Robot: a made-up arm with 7 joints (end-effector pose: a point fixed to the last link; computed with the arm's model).
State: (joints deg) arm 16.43 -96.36 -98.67 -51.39 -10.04 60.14 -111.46
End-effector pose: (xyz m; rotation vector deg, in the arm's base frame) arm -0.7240 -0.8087 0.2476 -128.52 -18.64 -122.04
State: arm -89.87 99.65 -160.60 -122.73 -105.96 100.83 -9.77
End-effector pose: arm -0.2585 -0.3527 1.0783 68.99 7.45 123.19
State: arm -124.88 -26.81 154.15 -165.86 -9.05 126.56 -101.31
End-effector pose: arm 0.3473 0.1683 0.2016 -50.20 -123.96 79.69
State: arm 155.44 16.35 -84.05 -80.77 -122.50 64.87 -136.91
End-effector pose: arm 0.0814 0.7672 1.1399 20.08 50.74 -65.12
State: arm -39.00 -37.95 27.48 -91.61 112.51 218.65 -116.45
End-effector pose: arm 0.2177 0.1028 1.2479 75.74 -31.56 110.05
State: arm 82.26 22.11 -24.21 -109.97 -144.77 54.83 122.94
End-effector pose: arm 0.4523 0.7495 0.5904 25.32 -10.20 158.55
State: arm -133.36 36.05 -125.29 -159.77 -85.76 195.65 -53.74
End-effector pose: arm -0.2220 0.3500 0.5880 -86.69 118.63 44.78
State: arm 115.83 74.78 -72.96 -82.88 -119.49 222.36 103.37
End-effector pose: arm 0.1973 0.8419 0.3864 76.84 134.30 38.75
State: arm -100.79 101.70 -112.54 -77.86 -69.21 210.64 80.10
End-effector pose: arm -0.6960 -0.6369 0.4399 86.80 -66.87 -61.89
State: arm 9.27 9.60 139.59 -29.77 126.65 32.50 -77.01
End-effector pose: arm -0.0907 0.1160 1.5694 129.37 -11.58 27.60
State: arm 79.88 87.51 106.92 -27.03 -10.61 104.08 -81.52
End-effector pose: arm -0.0783 1.1550 0.5859 2.19 -84.30 1.99
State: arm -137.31 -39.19 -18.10 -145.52 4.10 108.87 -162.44
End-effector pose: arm -0.4377 -0.1415 0.8560 164.88 13.72 7.31
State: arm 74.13 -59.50 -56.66 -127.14 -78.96 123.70 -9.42
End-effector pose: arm 0.5464 -0.1217 0.9311 131.36 62.30 57.22
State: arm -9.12 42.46 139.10 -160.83 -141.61 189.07 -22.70
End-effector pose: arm -0.1816 0.2062 0.6543 121.68 -79.36 -71.71
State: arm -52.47 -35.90 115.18 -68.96 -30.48 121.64 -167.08
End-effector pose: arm 0.0011 0.9553 0.9747 -68.46 89.96 -28.60
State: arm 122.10 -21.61 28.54 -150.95 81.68 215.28 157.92
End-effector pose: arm -0.3321 0.2358 0.7399 -81.95 101.80 80.55
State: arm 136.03 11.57 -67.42 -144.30 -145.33 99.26 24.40
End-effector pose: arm 0.2043 0.5518 0.4327 -2.11 71.36 60.68
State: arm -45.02 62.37 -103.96 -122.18 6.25 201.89 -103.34
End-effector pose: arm -0.2602 -0.6530 0.7855 97.16 4.63 -103.49
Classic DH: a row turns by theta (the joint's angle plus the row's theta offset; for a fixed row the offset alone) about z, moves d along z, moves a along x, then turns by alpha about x. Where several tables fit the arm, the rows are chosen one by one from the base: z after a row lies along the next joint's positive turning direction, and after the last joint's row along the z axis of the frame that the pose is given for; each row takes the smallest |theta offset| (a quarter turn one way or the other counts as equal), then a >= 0, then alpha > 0; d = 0 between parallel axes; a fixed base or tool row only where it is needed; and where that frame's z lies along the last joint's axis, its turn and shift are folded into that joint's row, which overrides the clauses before.
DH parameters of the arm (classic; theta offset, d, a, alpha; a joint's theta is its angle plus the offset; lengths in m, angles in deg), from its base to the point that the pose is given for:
joint 1: 0 0.447 0 -90
joint 2: 0 0 0 90
joint 3: 0 0.494 0.129 90
joint 4: 0 0 -0.117 -90
joint 5: 0 0.542 0 90
joint 6: 0 0 0.101 90
joint 7: 0 0 0 0

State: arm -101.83 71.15 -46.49 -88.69 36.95 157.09 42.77
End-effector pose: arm -0.7037 -0.6751 0.2512 -17.76 -148.27 -4.64
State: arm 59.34 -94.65 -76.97 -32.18 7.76 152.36 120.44
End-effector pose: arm -0.3347 -1.0830 0.4063 64.27 43.97 -12.57
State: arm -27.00 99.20 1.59 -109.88 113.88 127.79 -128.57
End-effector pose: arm 0.2020 -0.1432 -0.3487 -129.62 28.93 -13.52
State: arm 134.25 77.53 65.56 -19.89 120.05 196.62 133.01
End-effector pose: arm -0.8387 0.5987 0.4918 16.05 -106.70 -49.79
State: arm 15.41 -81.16 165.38 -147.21 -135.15 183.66 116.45
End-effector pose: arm -0.1458 0.0082 0.0025 -26.61 126.21 10.37
